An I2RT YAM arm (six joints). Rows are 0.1 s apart.
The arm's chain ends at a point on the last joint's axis. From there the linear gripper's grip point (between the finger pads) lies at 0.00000 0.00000 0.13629 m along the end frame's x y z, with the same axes.
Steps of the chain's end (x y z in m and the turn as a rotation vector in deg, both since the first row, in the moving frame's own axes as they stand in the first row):
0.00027, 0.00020, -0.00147, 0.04, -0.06, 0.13
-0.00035, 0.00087, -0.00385, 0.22, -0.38, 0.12
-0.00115, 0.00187, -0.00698, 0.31, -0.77, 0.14
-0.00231, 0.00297, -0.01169, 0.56, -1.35, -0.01
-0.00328, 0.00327, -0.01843, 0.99, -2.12, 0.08
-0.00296, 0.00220, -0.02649, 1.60, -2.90, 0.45
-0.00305, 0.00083, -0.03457, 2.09, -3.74, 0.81
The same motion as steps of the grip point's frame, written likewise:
0.00013, 0.00010, -0.00147, 0.04, -0.06, 0.13
-0.00125, 0.00035, -0.00385, 0.22, -0.38, 0.12
-0.00298, 0.00113, -0.00699, 0.31, -0.77, 0.14
-0.00552, 0.00164, -0.01173, 0.56, -1.35, -0.01
-0.00832, 0.00091, -0.01854, 0.99, -2.12, 0.08
-0.00984, -0.00163, -0.02672, 1.60, -2.90, 0.45
-0.01190, -0.00420, -0.03495, 2.09, -3.74, 0.81

